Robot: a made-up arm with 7 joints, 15 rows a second.
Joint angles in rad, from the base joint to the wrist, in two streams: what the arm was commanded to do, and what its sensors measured. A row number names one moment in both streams.
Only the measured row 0 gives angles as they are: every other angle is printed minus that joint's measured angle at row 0.
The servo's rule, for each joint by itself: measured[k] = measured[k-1] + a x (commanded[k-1-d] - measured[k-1]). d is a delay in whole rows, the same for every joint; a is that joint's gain. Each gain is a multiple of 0.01, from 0.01 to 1. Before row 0 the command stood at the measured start. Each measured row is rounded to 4 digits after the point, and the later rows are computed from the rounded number. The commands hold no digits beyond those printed.
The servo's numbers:
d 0
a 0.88 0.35 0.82 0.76 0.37 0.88 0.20
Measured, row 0:
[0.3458, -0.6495, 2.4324, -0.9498, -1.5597, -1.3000, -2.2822]
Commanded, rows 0 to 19:
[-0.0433, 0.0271, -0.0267, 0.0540, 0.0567, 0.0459, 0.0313]
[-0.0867, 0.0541, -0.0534, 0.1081, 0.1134, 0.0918, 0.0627]
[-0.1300, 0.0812, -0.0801, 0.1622, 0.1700, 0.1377, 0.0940]
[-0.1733, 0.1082, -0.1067, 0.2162, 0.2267, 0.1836, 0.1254]
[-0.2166, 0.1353, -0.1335, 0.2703, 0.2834, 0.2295, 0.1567]
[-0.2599, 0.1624, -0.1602, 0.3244, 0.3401, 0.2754, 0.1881]
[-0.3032, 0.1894, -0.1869, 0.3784, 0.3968, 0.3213, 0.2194]
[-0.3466, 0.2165, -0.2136, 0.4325, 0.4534, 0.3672, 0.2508]
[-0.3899, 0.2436, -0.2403, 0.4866, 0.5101, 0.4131, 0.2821]
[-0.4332, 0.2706, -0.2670, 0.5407, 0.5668, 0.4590, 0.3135]
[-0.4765, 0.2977, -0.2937, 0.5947, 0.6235, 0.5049, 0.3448]
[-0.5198, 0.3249, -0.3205, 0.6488, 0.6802, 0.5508, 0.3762]
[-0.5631, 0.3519, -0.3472, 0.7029, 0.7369, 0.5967, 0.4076]
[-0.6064, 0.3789, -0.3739, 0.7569, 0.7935, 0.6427, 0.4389]
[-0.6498, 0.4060, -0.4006, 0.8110, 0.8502, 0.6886, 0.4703]
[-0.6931, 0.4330, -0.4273, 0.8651, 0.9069, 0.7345, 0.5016]
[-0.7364, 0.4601, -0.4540, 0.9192, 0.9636, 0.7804, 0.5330]
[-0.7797, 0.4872, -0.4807, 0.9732, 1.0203, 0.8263, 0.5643]
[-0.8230, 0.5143, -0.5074, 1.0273, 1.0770, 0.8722, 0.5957]
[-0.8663, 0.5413, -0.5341, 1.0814, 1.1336, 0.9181, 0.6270]
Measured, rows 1 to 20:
[-0.0381, 0.0095, -0.0219, 0.0410, 0.0210, 0.0404, 0.0063]
[-0.0809, 0.0251, -0.0477, 0.0920, 0.0552, 0.0856, 0.0176]
[-0.1241, 0.0447, -0.0743, 0.1454, 0.0977, 0.1314, 0.0329]
[-0.1674, 0.0669, -0.1009, 0.1992, 0.1454, 0.1773, 0.0514]
[-0.2107, 0.0908, -0.1276, 0.2532, 0.1965, 0.2232, 0.0725]
[-0.2540, 0.1159, -0.1543, 0.3073, 0.2496, 0.2691, 0.0956]
[-0.2973, 0.1416, -0.1810, 0.3613, 0.3041, 0.3150, 0.1204]
[-0.3407, 0.1678, -0.2077, 0.4154, 0.3593, 0.3609, 0.1465]
[-0.3840, 0.1943, -0.2344, 0.4695, 0.4151, 0.4068, 0.1736]
[-0.4273, 0.2210, -0.2611, 0.5236, 0.4712, 0.4527, 0.2016]
[-0.4706, 0.2478, -0.2878, 0.5776, 0.5276, 0.4986, 0.2302]
[-0.5139, 0.2748, -0.3146, 0.6317, 0.5841, 0.5445, 0.2594]
[-0.5572, 0.3018, -0.3413, 0.6858, 0.6406, 0.5904, 0.2890]
[-0.6005, 0.3288, -0.3680, 0.7398, 0.6972, 0.6364, 0.3190]
[-0.6439, 0.3558, -0.3947, 0.7939, 0.7538, 0.6823, 0.3493]
[-0.6872, 0.3828, -0.4214, 0.8480, 0.8104, 0.7282, 0.3798]
[-0.7305, 0.4099, -0.4481, 0.9021, 0.8671, 0.7741, 0.4104]
[-0.7738, 0.4370, -0.4748, 0.9561, 0.9238, 0.8200, 0.4412]
[-0.8171, 0.4641, -0.5015, 1.0102, 0.9805, 0.8659, 0.4721]
[-0.8604, 0.4911, -0.5282, 1.0643, 1.0371, 0.9118, 0.5031]

